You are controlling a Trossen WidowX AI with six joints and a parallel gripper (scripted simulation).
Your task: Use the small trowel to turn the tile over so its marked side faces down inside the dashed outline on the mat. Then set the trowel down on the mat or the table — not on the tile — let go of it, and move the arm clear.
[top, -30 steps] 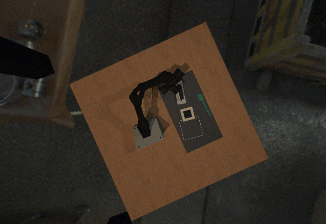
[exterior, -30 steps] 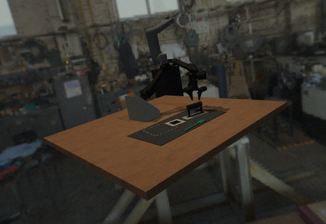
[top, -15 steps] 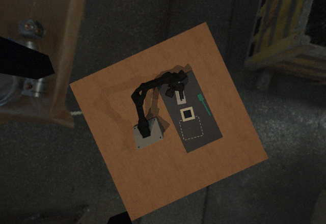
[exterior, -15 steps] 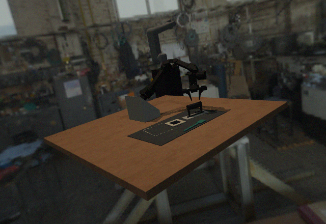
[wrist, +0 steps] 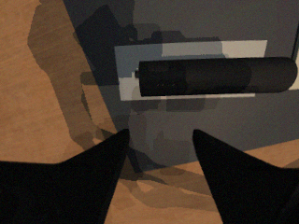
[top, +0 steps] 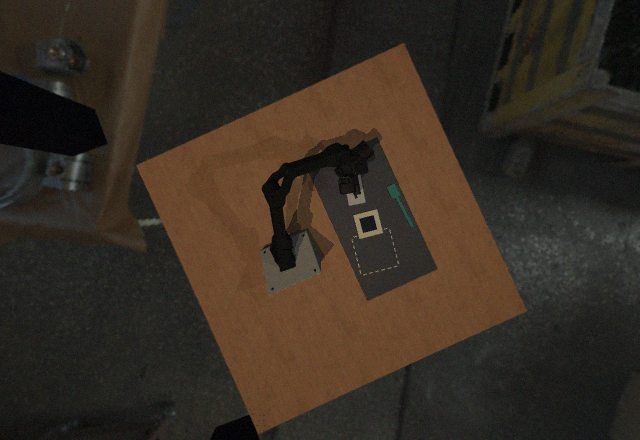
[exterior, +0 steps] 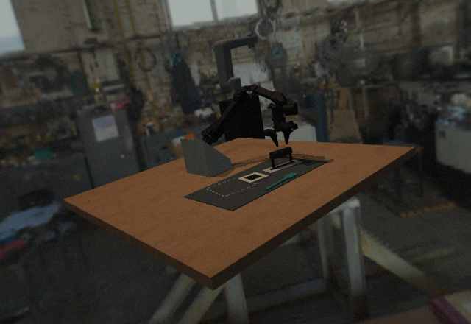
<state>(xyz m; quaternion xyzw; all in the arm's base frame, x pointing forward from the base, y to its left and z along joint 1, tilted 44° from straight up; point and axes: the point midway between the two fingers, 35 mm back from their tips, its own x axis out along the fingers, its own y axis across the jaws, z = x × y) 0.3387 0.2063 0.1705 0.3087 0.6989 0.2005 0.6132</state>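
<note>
My gripper tip is 4 cm short of the trowel, 3 cm to the left of it and 5 cm above it. Also, from my gripper tip: green flat tool: 20 cm ahead, 20 cm to the right, 9 cm below; tile: 3 cm ahead, 25 cm to the right, 9 cm below.
</note>
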